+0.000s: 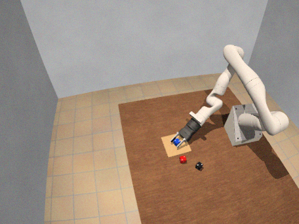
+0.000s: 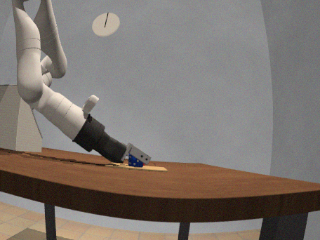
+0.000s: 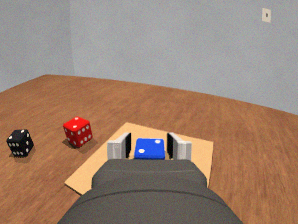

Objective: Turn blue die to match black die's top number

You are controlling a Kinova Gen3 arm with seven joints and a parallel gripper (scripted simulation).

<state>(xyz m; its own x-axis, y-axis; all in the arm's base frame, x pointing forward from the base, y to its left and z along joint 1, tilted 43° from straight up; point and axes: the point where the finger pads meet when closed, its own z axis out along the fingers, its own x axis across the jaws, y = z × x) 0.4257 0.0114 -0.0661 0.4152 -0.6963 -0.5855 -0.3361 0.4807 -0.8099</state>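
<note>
Right now the blue die is 10 mm below my hand and 10 mm behind it. Also, from my hand: red die 110 mm to the left, 10 mm below, 10 mm behind; then black die 170 mm to the left, 80 mm behind, 10 mm below; then tan mat 30 mm below.
</note>
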